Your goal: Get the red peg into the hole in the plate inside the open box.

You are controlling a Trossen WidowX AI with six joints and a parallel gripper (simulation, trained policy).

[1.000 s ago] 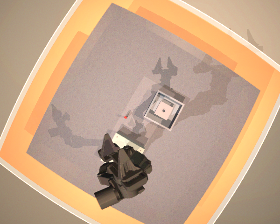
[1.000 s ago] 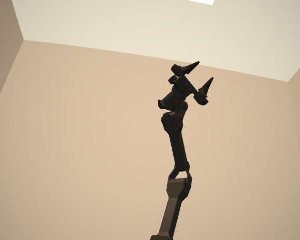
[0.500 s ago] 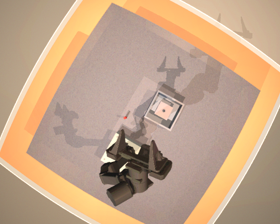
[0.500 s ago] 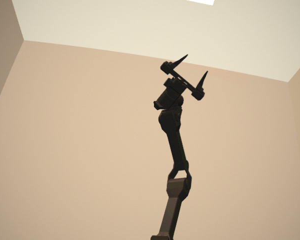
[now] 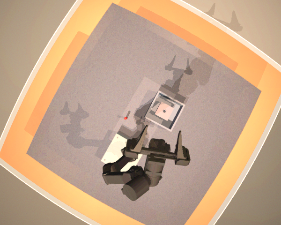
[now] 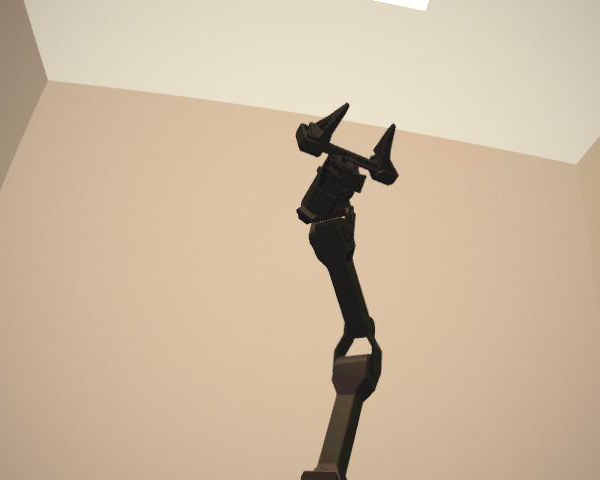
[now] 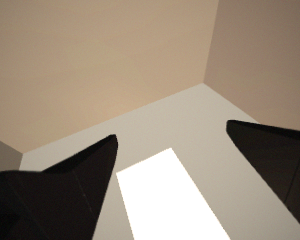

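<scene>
Now: gripper tip 90 mm past the red peg, 130 mm to the right of it and 760 mm above it. From my gripper tip the other things lie so: box: 100 mm ahead, 40 mm to the right, 780 mm below; then pale plate: 100 mm ahead, 40 mm to the right, 760 mm below.
</scene>
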